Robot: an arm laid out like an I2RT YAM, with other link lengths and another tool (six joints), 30 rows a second.
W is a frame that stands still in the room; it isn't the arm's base.
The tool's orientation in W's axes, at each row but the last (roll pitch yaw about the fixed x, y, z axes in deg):
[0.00 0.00 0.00]
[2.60 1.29 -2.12]
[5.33 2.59 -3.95]
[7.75 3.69 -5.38]
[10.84 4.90 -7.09]
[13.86 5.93 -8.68]
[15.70 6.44 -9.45]
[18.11 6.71 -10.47]
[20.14 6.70 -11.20]
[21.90 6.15 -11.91]
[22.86 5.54 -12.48]
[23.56 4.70 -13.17]
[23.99 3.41 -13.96]
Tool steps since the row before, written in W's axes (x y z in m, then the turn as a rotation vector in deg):
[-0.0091 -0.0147 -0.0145 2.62 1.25 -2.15]
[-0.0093 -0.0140 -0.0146 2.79 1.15 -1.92]
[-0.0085 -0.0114 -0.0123 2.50 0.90 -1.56]
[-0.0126 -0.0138 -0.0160 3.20 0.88 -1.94]
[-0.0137 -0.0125 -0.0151 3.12 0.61 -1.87]
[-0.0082 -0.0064 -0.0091 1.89 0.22 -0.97]
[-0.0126 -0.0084 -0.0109 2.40 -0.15 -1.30]
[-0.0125 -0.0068 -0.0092 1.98 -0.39 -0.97]
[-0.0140 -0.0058 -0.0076 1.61 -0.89 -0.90]
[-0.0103 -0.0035 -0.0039 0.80 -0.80 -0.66]
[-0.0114 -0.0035 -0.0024 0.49 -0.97 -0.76]
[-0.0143 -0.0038 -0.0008 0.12 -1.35 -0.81]
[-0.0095 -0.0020 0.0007 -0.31 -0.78 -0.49]
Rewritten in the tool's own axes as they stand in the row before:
[-0.0091 -0.0147 -0.0145 2.62 1.25 -2.15]
[-0.0084 -0.0150 -0.0141 2.79 1.17 -1.91]
[-0.0071 -0.0131 -0.0115 2.50 0.93 -1.54]
[-0.0102 -0.0170 -0.0145 3.22 0.93 -1.88]
[-0.0107 -0.0169 -0.0131 3.17 0.67 -1.76]
[-0.0062 -0.0097 -0.0077 1.93 0.30 -0.87]
[-0.0098 -0.0132 -0.0088 2.52 -0.04 -1.05]
[-0.0099 -0.0118 -0.0071 2.12 -0.25 -0.68]
[-0.0116 -0.0110 -0.0056 1.85 -0.76 -0.45]
[-0.0089 -0.0070 -0.0025 1.01 -0.78 -0.28]
[-0.0101 -0.0067 -0.0008 0.76 -1.04 -0.31]
[-0.0129 -0.0071 0.0011 0.49 -1.49 -0.19]
[-0.0088 -0.0038 0.0019 -0.08 -0.96 -0.11]

